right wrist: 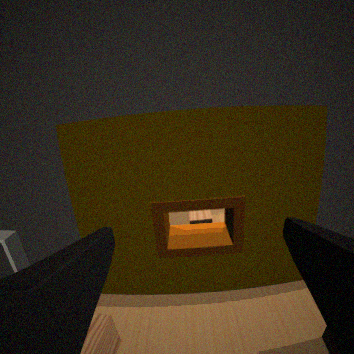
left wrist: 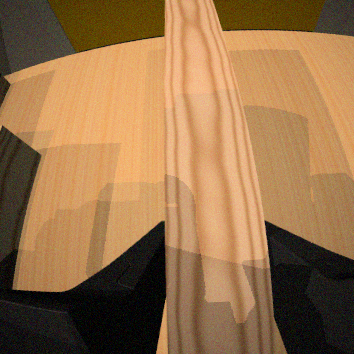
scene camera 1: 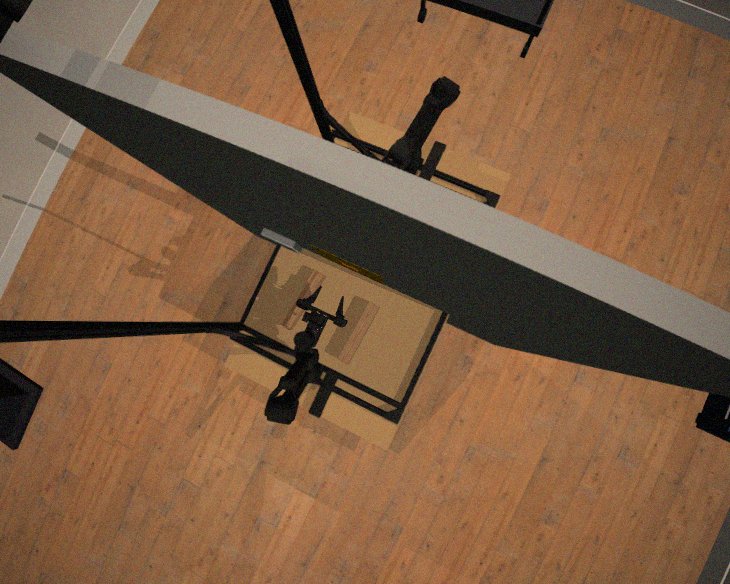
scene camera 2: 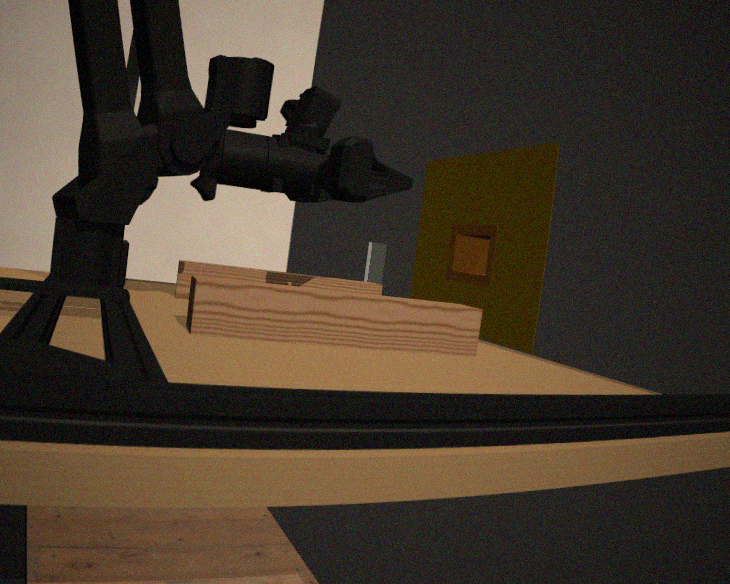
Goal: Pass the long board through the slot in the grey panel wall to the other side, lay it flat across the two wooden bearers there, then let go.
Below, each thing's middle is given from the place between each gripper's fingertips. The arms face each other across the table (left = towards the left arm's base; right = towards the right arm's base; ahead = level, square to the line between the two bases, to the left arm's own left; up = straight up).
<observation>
Now: right hand 10 mm short of the slot [right wrist: 198, 239], 140 mm to the right of it and 70 mm above it.
My left hand is 1 cm past the slot, 23 cm to the left of it and 6 cm below it.
</observation>
